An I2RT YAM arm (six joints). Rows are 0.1 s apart.
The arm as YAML. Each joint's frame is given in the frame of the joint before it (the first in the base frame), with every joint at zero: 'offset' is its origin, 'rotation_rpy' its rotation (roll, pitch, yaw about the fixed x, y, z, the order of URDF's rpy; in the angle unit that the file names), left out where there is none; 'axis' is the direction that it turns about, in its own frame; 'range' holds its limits. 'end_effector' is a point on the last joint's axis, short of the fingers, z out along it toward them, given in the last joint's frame.
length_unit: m
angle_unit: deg
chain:
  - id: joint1
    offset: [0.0, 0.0, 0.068]
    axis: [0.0, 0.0, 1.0]
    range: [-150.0, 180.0]
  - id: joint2
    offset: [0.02, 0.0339, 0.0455]
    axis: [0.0, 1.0, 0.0]
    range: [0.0, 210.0]
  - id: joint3
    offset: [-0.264, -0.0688, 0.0]
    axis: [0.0, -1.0, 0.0]
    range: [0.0, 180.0]
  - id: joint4
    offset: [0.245, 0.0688, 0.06]
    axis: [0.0, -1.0, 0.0]
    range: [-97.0, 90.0]
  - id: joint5
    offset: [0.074, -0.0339, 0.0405]
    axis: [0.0, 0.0, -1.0]
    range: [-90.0, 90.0]
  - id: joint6
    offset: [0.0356, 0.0, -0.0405]
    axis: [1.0, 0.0, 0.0]
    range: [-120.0, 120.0]
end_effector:
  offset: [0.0, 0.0, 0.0]
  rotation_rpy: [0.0, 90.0, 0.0]
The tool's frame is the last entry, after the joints.
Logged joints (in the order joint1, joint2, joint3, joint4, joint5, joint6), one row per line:
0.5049, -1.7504, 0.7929, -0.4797, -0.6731, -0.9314
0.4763, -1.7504, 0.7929, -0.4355, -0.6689, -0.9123
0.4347, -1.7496, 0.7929, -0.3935, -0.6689, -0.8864
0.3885, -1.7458, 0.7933, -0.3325, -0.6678, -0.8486
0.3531, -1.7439, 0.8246, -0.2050, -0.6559, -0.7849
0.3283, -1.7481, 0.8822, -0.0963, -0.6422, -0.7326
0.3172, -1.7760, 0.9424, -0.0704, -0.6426, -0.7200
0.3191, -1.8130, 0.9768, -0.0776, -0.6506, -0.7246
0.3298, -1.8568, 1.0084, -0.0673, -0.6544, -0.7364
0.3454, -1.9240, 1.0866, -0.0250, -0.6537, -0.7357
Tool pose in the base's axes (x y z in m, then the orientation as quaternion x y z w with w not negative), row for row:
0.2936, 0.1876, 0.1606, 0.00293, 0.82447, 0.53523, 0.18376
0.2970, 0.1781, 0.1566, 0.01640, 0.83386, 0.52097, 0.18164
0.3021, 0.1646, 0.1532, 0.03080, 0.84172, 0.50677, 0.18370
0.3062, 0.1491, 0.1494, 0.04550, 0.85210, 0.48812, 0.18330
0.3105, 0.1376, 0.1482, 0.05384, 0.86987, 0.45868, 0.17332
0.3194, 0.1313, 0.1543, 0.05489, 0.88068, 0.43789, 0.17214
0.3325, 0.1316, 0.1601, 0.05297, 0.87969, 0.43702, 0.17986
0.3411, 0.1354, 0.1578, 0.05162, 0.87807, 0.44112, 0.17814
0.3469, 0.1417, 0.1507, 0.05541, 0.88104, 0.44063, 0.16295
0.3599, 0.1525, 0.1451, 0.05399, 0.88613, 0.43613, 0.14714
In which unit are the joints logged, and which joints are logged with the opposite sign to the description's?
The joints are logged in radians. Opposite sign: joint2, joint4, joint6.
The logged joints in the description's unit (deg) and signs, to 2 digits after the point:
28.93, 100.29, 45.43, 27.48, -38.57, 53.37
27.29, 100.29, 45.43, 24.95, -38.33, 52.27
24.91, 100.24, 45.43, 22.55, -38.33, 50.79
22.26, 100.03, 45.45, 19.05, -38.26, 48.62
20.23, 99.92, 47.25, 11.75, -37.58, 44.97
18.81, 100.16, 50.55, 5.52, -36.80, 41.97
18.17, 101.76, 54.00, 4.03, -36.82, 41.25
18.28, 103.88, 55.97, 4.45, -37.28, 41.52
18.90, 106.39, 57.78, 3.86, -37.49, 42.19
19.79, 110.24, 62.26, 1.43, -37.45, 42.15

